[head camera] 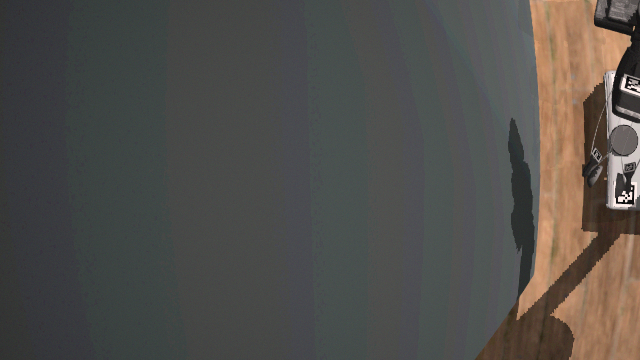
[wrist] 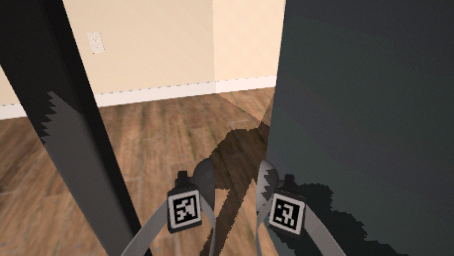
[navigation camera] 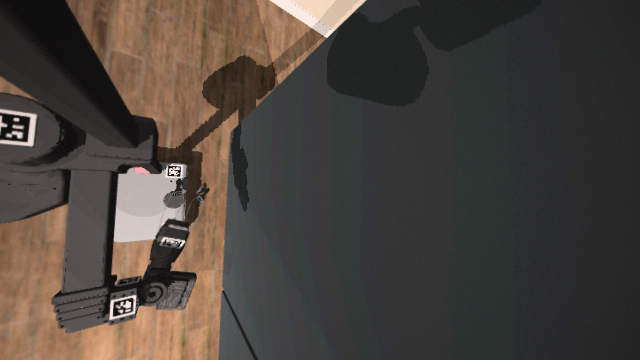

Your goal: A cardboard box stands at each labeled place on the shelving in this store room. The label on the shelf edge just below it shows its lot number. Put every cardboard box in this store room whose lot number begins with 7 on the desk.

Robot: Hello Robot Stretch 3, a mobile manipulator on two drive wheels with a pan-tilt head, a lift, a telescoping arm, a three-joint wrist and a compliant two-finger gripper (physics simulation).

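Seen in the pictures: gripper, fingertip midpoint: (head camera: 602,191) (wrist: 235,177) (navigation camera: 196,180); robot's base, link origin: (head camera: 623,140) (navigation camera: 173,198).
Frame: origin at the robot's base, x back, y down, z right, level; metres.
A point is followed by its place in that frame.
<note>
My gripper (head camera: 608,178) @(x -0.054, y -0.555, z -0.079 m) (navigation camera: 191,189) @(x -0.054, y -0.555, z -0.079 m) (wrist: 235,177) @(x -0.054, y -0.555, z -0.079 m) is open, with floor showing between its two fingertips. It hangs low beside a large dark flat-sided object (head camera: 300,180) @(x -0.256, y -1.039, z -0.023 m) (navigation camera: 400,200) @(x -0.256, y -1.100, z -0.042 m) (wrist: 370,115) @(x -0.257, y -0.547, z -0.139 m). In the wrist view this dark surface is close to the right finger; whether they touch I cannot tell. I cannot tell whether the object is part of the shelving or something else. No cardboard box, lot label or desk can be made out in these views.
My light base (navigation camera: 145,200) @(x 0.094, y -0.160, z 0.001 m) is below the arm. My dark mast (wrist: 75,130) @(x 0.059, y -0.598, z -0.116 m) crosses the left of the wrist view. Wooden floor (head camera: 560,150) @(x -0.192, y 0.000, z -0.031 m) (navigation camera: 200,310) @(x -0.146, y -0.001, z 0.615 m) (wrist: 150,145) @(x 0.107, y 0.000, z -0.903 m) runs beside the dark object. A cream wall (wrist: 150,45) @(x 0.042, y -0.361, z -1.429 m) with a white outlet (wrist: 96,42) @(x 0.338, y -0.402, z -1.429 m) stands behind.
</note>
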